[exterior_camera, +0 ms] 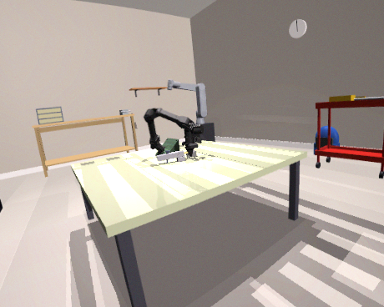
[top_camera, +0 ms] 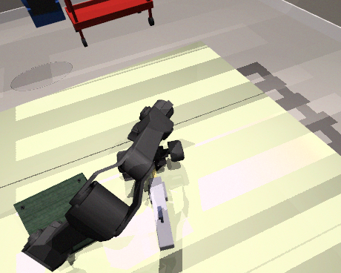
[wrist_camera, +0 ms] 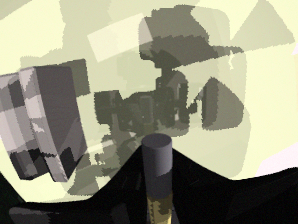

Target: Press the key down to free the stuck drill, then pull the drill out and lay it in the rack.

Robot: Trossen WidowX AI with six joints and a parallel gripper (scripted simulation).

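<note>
Right now my gripper tip is 40 mm past the long grey block, 130 mm to the left of it and 20 mm below it. The rest, counted from my gripper tip: drill (10 mm behind, 40 mm to the right, 30 mm above); dark key (50 mm behind, 160 mm to the right, 30 mm above).
</note>
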